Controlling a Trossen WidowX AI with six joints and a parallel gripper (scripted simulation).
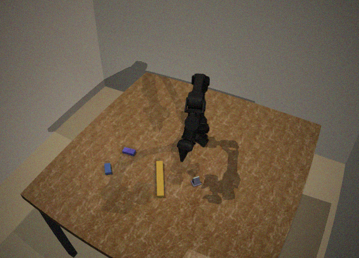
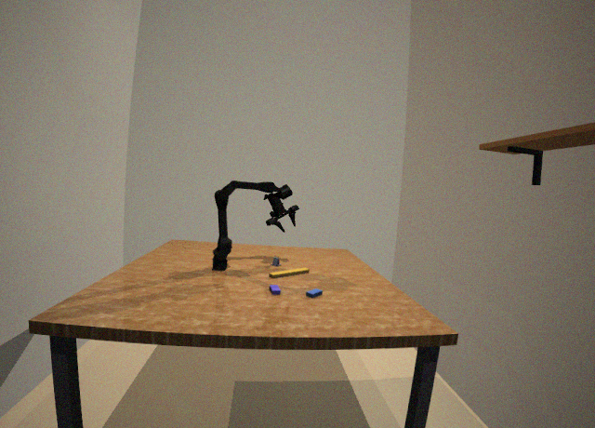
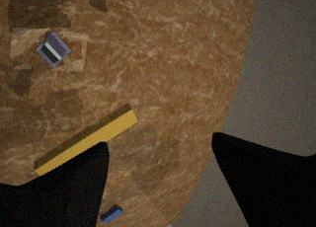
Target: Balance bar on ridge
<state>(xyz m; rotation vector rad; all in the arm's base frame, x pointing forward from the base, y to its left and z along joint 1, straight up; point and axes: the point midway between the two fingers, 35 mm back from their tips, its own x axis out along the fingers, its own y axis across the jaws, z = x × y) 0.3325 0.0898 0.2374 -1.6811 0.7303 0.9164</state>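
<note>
My gripper tip is now 130 mm to the left of the yellow bar and 200 mm above it. The rest, counted from my gripper tip: blue block 80 mm ahead, 400 mm to the right, 200 mm below; purple block 80 mm behind, 370 mm to the right, 200 mm below.
</note>
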